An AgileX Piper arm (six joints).
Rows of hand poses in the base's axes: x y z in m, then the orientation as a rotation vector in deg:
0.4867, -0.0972, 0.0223, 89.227, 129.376, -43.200
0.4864, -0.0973, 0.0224, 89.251, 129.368, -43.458
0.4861, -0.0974, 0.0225, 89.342, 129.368, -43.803
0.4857, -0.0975, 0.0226, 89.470, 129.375, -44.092
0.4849, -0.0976, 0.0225, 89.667, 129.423, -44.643
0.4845, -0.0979, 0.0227, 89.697, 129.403, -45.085
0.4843, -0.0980, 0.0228, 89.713, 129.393, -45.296
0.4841, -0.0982, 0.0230, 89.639, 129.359, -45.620
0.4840, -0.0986, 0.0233, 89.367, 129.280, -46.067
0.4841, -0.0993, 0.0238, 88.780, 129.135, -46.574
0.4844, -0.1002, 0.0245, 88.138, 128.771, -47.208
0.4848, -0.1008, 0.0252, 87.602, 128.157, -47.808
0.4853, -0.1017, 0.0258, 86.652, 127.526, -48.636
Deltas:
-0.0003, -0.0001, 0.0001, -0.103, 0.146, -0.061
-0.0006, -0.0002, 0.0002, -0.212, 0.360, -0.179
-0.0010, -0.0003, 0.0003, -0.279, 0.555, -0.313
-0.0018, -0.0004, 0.0002, -0.404, 0.941, -0.528
-0.0022, -0.0007, 0.0004, -0.585, 1.186, -0.626
-0.0024, -0.0008, 0.0005, -0.670, 1.303, -0.674
-0.0026, -0.0010, 0.0007, -0.849, 1.450, -0.685
-0.0027, -0.0014, 0.0010, -1.177, 1.598, -0.592
-0.0026, -0.0021, 0.0015, -1.685, 1.675, -0.311
-0.0023, -0.0030, 0.0022, -2.390, 1.673, -0.055
-0.0019, -0.0036, 0.0029, -3.187, 1.513, 0.087
-0.0014, -0.0045, 0.0035, -4.241, 1.401, 0.465

